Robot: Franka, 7 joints.
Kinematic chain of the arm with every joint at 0, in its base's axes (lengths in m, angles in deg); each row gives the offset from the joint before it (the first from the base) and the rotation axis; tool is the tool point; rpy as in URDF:
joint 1: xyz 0 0 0.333 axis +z
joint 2: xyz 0 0 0 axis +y
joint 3: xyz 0 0 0.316 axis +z
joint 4: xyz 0.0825 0 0 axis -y
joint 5: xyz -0.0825 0 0.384 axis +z
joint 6: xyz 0 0 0 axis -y
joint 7: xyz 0.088 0 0 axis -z
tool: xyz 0 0 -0.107 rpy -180 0 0
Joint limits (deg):
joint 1: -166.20..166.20
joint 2: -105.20..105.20
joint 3: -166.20..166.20
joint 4: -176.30..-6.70
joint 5: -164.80..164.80
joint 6: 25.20..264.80
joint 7: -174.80..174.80
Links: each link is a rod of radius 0.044 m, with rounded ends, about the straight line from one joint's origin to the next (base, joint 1, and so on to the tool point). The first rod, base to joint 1, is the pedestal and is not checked.
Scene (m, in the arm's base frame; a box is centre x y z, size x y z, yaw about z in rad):
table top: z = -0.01
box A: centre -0.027 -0.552 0.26 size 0.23 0.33 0.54 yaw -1
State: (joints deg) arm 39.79 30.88 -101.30 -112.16 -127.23 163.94 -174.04
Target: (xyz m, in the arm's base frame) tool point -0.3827 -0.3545 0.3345
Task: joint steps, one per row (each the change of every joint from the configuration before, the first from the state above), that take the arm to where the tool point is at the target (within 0.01 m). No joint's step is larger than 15 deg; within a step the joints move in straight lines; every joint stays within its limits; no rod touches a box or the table.
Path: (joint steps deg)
1: -5.37 5.27 -8.98 1.60 13.60 -12.95 9.99
2: -5.38 5.28 -8.97 1.60 13.60 -12.96 9.99
3: -5.37 5.27 -8.98 1.60 13.59 -12.95 9.99
4: -5.37 5.27 -8.98 1.60 13.60 -12.96 10.00
5: -4.16 -14.08 -1.10 -6.00 -14.14 10.63 -10.00
6: -4.16 -14.09 -1.11 -6.00 -14.13 10.63 -9.99
7: -4.15 -14.08 -1.11 -6.00 -14.14 10.63 -9.99
8: -4.16 -14.09 -1.11 -6.00 -14.14 10.63 -9.99

